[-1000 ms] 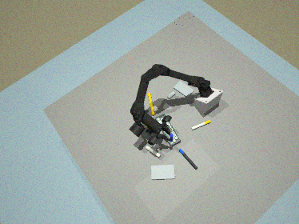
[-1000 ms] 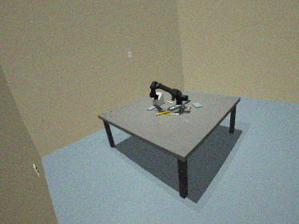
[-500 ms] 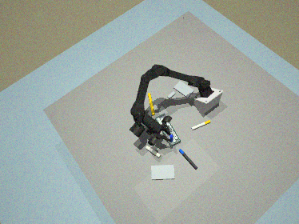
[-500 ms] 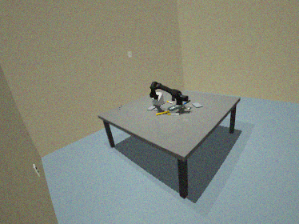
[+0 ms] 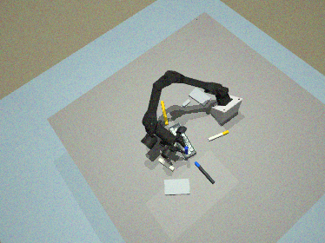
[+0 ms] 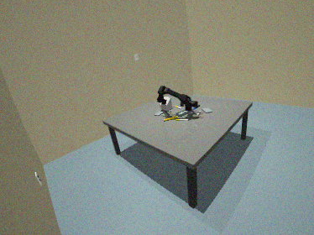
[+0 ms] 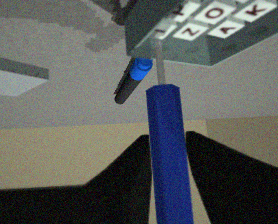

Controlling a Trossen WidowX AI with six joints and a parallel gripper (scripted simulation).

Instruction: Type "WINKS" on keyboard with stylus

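Now: gripper tip 11 cm short of the white stick, 7 cm above it and 4 cm to the left of it. Round my gripper tip: grey stylus tip (5 cm below); then blue stylus (1 cm below); then grey card (15 cm ahead, 8 cm to the left, 7 cm below).
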